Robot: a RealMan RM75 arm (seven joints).
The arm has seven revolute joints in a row. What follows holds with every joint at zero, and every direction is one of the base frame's. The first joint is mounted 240.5 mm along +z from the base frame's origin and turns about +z. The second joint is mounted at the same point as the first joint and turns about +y. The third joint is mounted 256 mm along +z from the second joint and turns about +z. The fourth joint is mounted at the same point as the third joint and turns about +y. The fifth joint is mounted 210 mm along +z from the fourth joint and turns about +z. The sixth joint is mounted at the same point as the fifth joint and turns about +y. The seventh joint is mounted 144 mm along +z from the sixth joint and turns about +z. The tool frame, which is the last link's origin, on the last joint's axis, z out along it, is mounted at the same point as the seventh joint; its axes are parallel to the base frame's.
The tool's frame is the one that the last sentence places.
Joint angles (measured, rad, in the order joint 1, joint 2, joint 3, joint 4, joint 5, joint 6, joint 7), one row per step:
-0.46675, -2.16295, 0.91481, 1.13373, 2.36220, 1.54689, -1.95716
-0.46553, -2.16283, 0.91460, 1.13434, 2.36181, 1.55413, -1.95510
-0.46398, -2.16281, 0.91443, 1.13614, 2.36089, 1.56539, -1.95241
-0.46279, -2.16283, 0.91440, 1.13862, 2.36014, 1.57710, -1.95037
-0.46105, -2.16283, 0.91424, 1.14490, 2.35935, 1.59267, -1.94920
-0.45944, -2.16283, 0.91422, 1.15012, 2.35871, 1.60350, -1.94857
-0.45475, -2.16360, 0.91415, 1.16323, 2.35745, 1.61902, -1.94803
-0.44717, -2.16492, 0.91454, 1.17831, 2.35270, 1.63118, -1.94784
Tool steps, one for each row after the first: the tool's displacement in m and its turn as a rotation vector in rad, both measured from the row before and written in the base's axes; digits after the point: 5 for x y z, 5 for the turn. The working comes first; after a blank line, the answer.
Tool pose at each row, in the base's axes (x y z in m, rotation vector in rad; the steps are taken from these numbers as rounded here):
-0.24976, 0.32809, 0.00480, -2.73949, -0.93645, -0.07673
-0.24980, 0.32691, 0.00474, -2.74628, -0.93674, -0.07628
-0.24955, 0.32523, 0.00471, -2.75674, -0.93630, -0.07622
-0.24909, 0.32363, 0.00476, -2.76740, -0.93551, -0.07597
-0.24822, 0.32176, 0.00540, -2.77960, -0.93334, -0.07536
-0.24763, 0.32043, 0.00598, -2.78759, -0.93152, -0.07485
-0.24669, 0.31841, 0.00750, -2.79611, -0.92622, -0.07450
-0.24593, 0.31635, 0.00921, -2.80018, -0.92122, -0.07897

-0.00004, -0.00118, -0.00006, -0.00631, -0.00154, -0.00142
0.00025, -0.00168, -0.00003, -0.00934, -0.00263, -0.00280
0.00046, -0.00160, 0.00005, -0.00945, -0.00251, -0.00304
0.00087, -0.00187, 0.00064, -0.01051, -0.00245, -0.00423
0.00059, -0.00133, 0.00058, -0.00679, -0.00147, -0.00300
0.00094, -0.00202, 0.00152, -0.00622, -0.00116, -0.00532
0.00076, -0.00206, 0.00171, -0.00138, -0.00316, -0.00440

